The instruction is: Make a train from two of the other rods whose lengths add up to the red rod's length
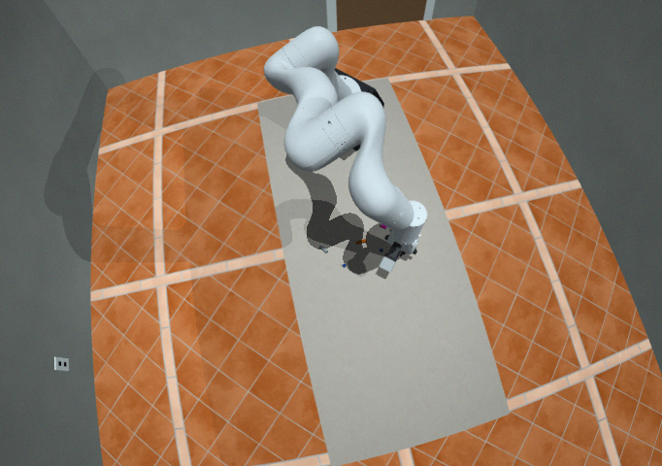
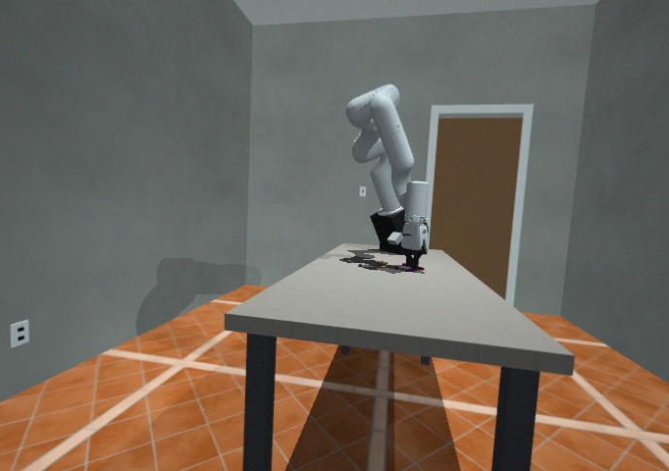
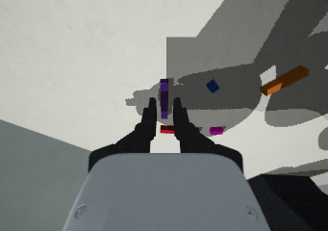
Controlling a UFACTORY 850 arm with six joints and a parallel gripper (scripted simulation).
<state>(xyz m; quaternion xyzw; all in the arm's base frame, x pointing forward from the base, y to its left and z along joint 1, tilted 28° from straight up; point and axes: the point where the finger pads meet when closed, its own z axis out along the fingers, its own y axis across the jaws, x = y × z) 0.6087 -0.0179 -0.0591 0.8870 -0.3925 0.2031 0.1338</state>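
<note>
My gripper is now 30 mm above the purple rod. Also, from my hand: red rod: 60 mm behind, 30 mm to the left, 30 mm below; then magenta rod: 120 mm behind, 30 mm below, 10 mm to the right; then orange rod: 110 mm to the right, 90 mm behind, 30 mm below.
</note>
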